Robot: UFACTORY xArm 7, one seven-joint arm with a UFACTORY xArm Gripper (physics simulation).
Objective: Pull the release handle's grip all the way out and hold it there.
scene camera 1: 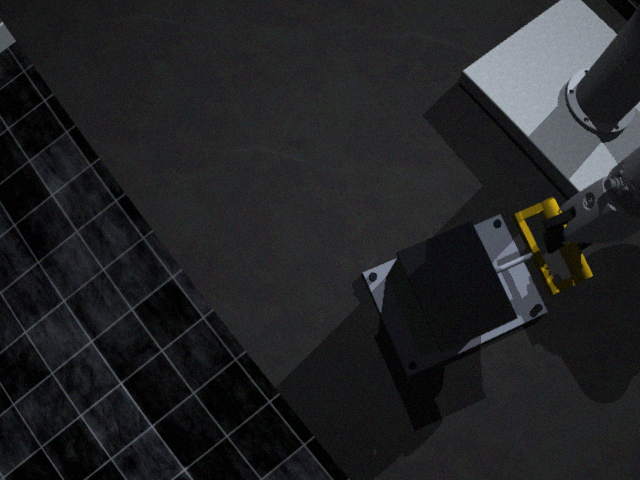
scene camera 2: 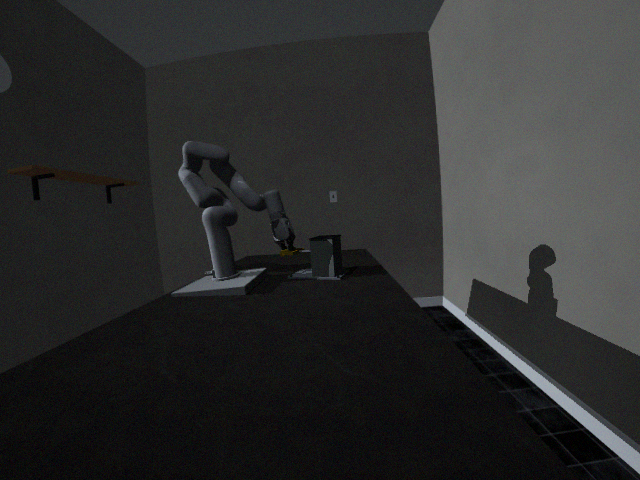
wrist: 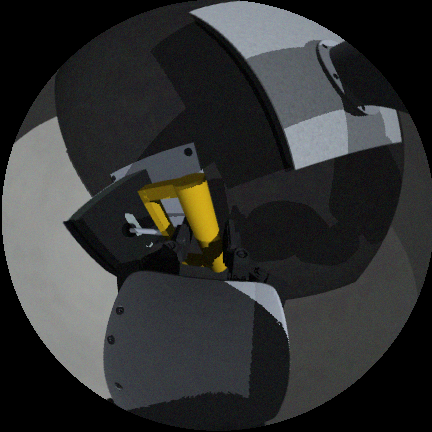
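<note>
The release handle's yellow grip (scene camera 1: 527,235) (scene camera 2: 285,253) (wrist: 198,210) is a rectangular frame with a thick round bar on its outer side. A thin pale rod (scene camera 1: 514,262) (wrist: 148,231) joins it to the dark box-shaped housing (scene camera 1: 454,289) (scene camera 2: 322,258) (wrist: 105,215). A length of rod shows between housing and grip, and the grip stands apart from the housing. My gripper (scene camera 1: 562,232) (scene camera 2: 287,248) (wrist: 207,226) is shut on the round bar of the grip, one finger inside the frame and one outside. The fingers hide part of the bar.
The housing stands on a grey plate (scene camera 1: 488,229) (scene camera 2: 300,275) (wrist: 170,162) with dark bolts at its corners. My arm's pale base slab (scene camera 1: 516,77) (scene camera 2: 222,286) (wrist: 280,25) is close to the grip. A wooden shelf (scene camera 2: 77,177) hangs on the left wall.
</note>
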